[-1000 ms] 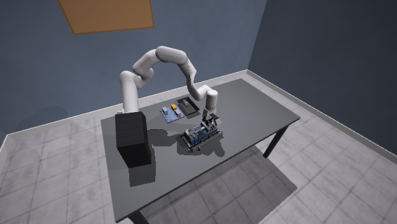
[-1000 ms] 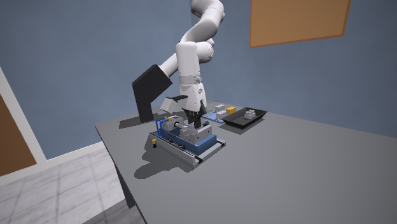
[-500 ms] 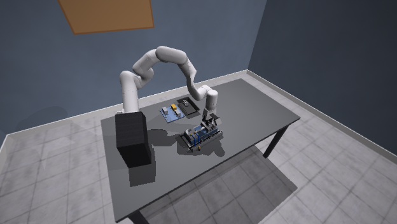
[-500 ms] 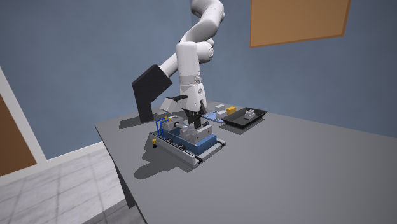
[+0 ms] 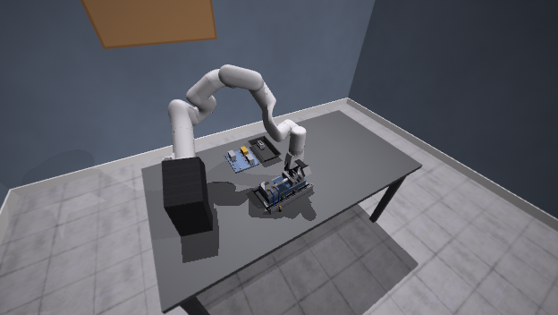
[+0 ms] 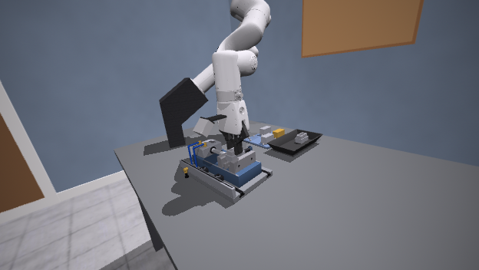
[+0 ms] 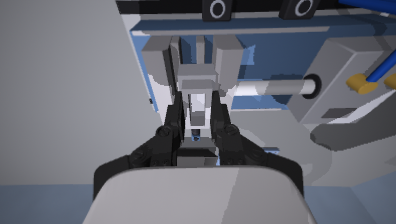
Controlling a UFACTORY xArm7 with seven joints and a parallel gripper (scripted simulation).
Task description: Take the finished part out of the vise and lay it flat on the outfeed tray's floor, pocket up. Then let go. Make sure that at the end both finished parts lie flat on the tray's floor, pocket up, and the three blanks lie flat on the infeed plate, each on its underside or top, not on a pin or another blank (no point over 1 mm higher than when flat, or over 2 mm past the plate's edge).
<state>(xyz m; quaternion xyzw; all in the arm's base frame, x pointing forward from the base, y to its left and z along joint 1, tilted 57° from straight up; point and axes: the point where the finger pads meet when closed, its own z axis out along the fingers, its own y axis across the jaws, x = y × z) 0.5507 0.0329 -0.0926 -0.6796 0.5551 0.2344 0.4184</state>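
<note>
The steel rod lies 80 mm behind my hand, 20 mm to the right of it and 40 mm below it. The rest, counted from my hand: brass block 210 mm behind, 360 mm to the left, 100 mm below; then vise 60 mm behind, 20 mm to the right, 80 mm below.
</note>
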